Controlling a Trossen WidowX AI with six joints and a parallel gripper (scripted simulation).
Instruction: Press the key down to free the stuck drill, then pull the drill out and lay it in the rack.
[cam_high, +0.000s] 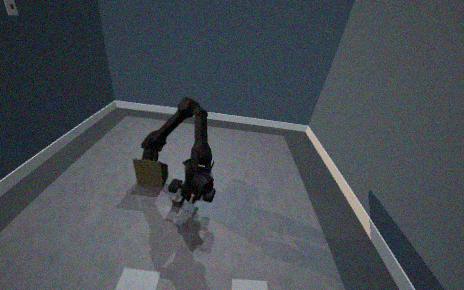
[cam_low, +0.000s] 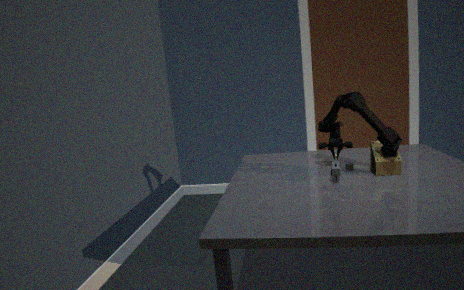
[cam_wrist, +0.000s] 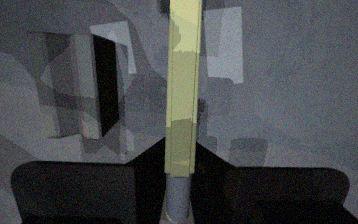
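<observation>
My gripper tip is now 1 cm short of the drill, 4 cm to the right of it and 4 cm below it. From my gripper tip the other things lie so: rack (7 cm behind, 5 cm to the left, 3 cm below).
</observation>
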